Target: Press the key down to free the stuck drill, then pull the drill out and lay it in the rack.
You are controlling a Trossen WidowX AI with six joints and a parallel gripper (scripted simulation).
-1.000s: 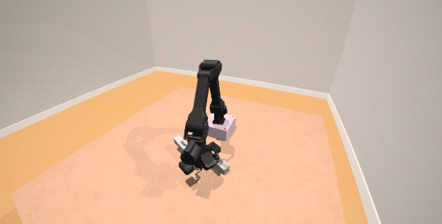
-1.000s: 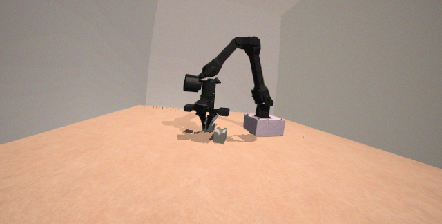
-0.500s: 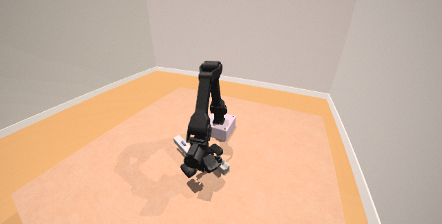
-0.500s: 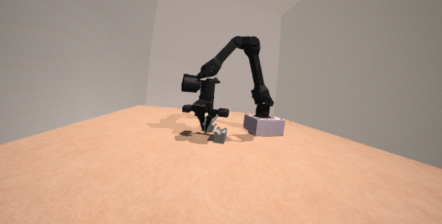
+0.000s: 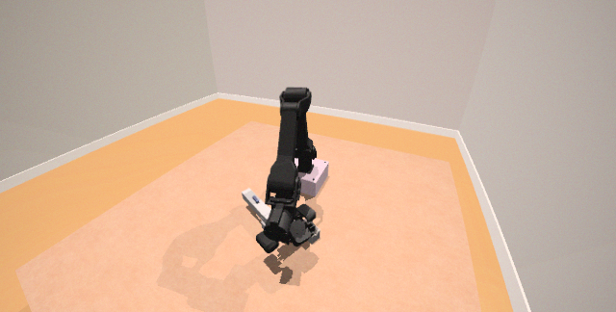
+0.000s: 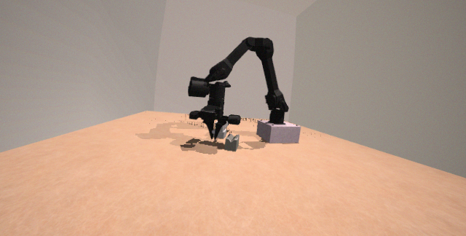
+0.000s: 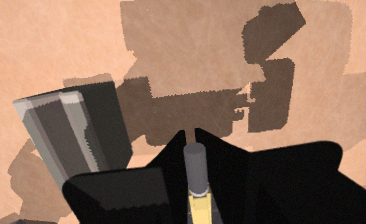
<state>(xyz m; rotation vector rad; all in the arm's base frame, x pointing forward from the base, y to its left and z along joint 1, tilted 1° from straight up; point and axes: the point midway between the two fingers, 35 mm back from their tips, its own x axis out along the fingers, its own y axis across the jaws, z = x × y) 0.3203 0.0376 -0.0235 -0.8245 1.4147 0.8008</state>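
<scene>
My gripper tip is 50 mm to the left of the drill, 30 mm below it and 30 mm past it. Also, from my gripper tip: grey rack (60 mm behind, 50 mm to the left, 10 mm above); then blue key (160 mm to the right, 90 mm behind, 40 mm above).
</scene>
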